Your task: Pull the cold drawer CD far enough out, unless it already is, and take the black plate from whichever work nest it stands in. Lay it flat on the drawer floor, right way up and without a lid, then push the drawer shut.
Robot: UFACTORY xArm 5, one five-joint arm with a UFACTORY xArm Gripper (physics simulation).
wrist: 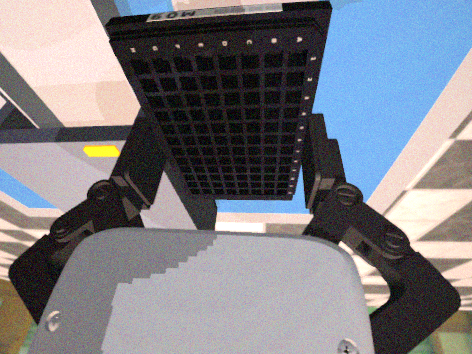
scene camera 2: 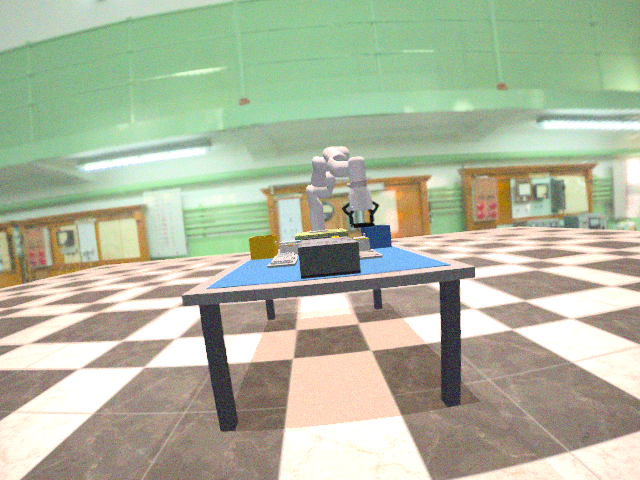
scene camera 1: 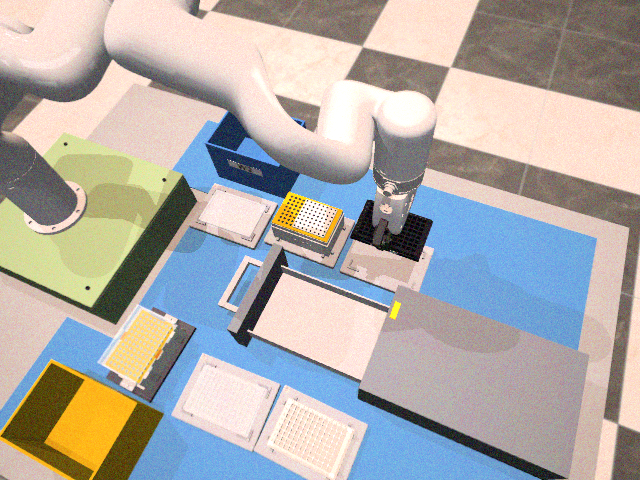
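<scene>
The black plate is level, right way up and lidless, with its wells facing up. My gripper is shut on its two long sides and holds it raised above the table. In scene camera 1 the plate appears over the back part of an empty work nest. The drawer is pulled far out of its grey housing, and its floor is bare. Its front carries a white handle. The far finger is hidden in scene camera 1.
A yellow-topped rack stands beside the empty nest, with a white plate beyond it. A blue bin is at the back. White plates, a yellow plate and a yellow bin stand across the drawer.
</scene>
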